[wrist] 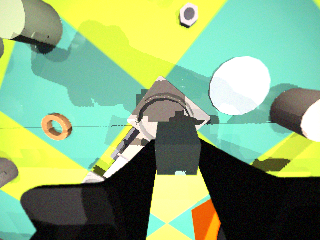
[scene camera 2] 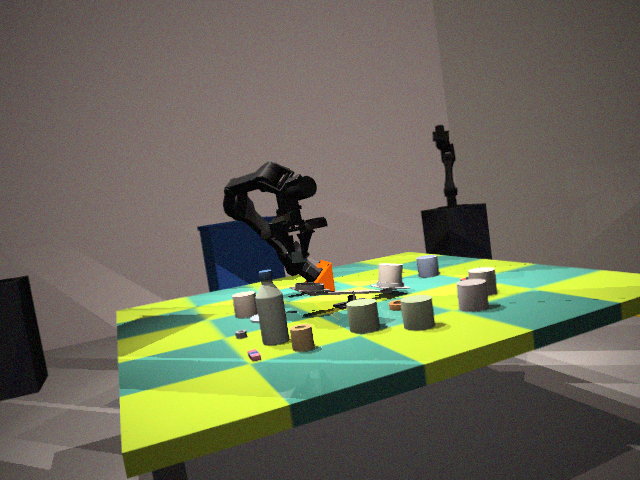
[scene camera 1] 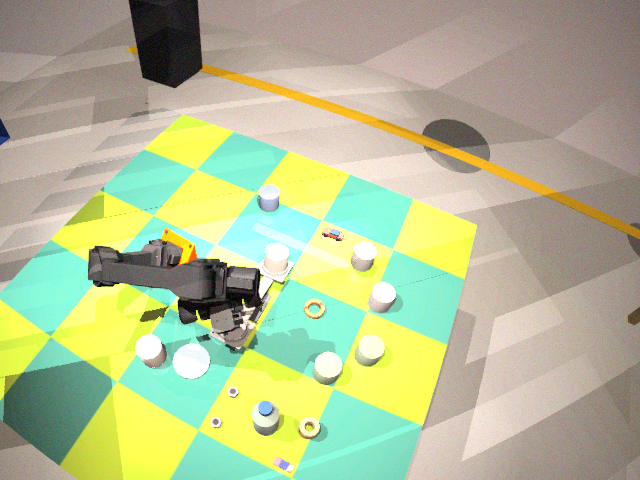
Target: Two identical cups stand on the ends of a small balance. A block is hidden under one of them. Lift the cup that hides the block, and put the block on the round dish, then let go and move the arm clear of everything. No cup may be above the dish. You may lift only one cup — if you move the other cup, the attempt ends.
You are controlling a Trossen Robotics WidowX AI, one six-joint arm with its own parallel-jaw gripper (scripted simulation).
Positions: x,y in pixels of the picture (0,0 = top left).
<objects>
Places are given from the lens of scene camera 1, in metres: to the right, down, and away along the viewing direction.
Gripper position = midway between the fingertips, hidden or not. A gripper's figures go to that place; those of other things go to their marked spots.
my gripper (scene camera 1: 225,318): -0.23, 0.19, 0.96
pale cup (scene camera 1: 149,348): -0.44, 0.28, 0.98
</objects>
